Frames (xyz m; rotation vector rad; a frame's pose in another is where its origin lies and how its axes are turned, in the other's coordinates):
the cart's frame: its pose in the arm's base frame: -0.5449 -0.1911 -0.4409 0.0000 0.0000 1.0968
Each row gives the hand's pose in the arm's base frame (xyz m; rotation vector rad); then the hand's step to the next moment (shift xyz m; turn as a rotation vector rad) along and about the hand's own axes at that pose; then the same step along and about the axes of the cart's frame.
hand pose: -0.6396 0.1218 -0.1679 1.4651 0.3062 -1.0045
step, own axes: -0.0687 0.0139 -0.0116 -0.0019 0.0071 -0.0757
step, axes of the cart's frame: 0.0181 0.0380 0.0572 0.0759 0.0012 -0.0054
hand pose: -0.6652 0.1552 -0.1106 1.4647 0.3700 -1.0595
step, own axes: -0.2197 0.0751 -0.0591 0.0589 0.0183 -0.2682
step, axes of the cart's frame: 0.0848 0.0850 0.2073 0.2632 -0.0320 -0.0739
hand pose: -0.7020 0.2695 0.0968 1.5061 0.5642 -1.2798
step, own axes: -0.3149 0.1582 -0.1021 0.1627 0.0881 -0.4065
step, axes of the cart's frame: 0.1382 -0.0147 0.3396 0.3971 -0.1334 -0.1549
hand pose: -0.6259 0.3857 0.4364 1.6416 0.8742 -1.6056
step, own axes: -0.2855 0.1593 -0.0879 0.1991 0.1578 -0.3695
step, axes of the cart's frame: 0.0657 -0.1645 0.2885 0.3533 -0.1991 -0.1913
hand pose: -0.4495 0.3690 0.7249 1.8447 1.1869 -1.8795
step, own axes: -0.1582 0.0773 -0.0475 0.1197 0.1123 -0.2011
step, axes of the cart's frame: -0.0131 -0.1333 0.1237 0.1883 -0.1285 -0.1242
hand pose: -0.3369 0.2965 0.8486 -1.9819 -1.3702 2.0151
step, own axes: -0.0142 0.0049 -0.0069 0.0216 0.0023 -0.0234
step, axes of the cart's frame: -0.0011 -0.0131 0.0100 0.0282 -0.0033 -0.0146
